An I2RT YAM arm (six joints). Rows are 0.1 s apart.
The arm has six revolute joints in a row. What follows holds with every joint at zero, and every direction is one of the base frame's.
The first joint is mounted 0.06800 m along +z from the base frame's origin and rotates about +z.
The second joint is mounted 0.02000 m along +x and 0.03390 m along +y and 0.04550 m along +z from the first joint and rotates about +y.
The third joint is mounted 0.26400 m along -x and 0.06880 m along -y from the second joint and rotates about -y.
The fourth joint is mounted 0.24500 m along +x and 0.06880 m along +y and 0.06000 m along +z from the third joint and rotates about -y.
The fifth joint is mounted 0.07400 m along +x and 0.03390 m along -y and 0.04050 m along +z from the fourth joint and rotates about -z.
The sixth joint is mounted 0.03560 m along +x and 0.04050 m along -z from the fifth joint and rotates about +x.
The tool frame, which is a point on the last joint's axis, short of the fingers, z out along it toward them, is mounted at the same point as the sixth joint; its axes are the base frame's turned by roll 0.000, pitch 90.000 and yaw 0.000 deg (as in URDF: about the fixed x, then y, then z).
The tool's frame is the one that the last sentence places.
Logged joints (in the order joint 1, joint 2, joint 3, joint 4, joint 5, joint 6), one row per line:
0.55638, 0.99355, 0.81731, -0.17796, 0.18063, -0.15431
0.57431, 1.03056, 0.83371, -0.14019, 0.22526, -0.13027
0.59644, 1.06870, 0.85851, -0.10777, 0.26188, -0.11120
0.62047, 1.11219, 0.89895, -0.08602, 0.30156, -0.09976
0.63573, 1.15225, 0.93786, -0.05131, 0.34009, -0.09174
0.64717, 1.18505, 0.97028, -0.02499, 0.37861, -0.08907
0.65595, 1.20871, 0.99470, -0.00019, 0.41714, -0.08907
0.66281, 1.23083, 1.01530, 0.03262, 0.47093, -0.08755
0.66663, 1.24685, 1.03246, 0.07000, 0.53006, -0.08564
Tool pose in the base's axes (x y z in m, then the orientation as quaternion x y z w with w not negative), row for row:
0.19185, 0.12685, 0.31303, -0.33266, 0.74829, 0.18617, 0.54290
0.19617, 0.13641, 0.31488, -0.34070, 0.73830, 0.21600, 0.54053
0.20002, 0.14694, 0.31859, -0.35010, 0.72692, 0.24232, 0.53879
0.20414, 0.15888, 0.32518, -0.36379, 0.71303, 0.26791, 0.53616
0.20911, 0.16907, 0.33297, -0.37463, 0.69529, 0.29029, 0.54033
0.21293, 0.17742, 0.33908, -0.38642, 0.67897, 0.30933, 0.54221
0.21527, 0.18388, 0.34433, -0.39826, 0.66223, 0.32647, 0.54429
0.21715, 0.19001, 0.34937, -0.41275, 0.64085, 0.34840, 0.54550
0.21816, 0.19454, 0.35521, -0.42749, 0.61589, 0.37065, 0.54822
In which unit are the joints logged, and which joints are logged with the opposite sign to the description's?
The joints are logged in radians. Opposite sign: joint 5.
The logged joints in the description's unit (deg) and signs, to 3 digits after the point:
31.878, 56.926, 46.828, -10.196, -10.349, -8.841
32.906, 59.047, 47.768, -8.032, -12.906, -7.464
34.173, 61.232, 49.189, -6.175, -15.005, -6.371
35.550, 63.724, 51.506, -4.929, -17.278, -5.716
36.425, 66.019, 53.735, -2.940, -19.486, -5.256
37.080, 67.898, 55.593, -1.432, -21.693, -5.103
37.583, 69.254, 56.992, -0.011, -23.900, -5.103
37.976, 70.521, 58.172, 1.869, -26.982, -5.016
38.195, 71.439, 59.156, 4.011, -30.370, -4.907

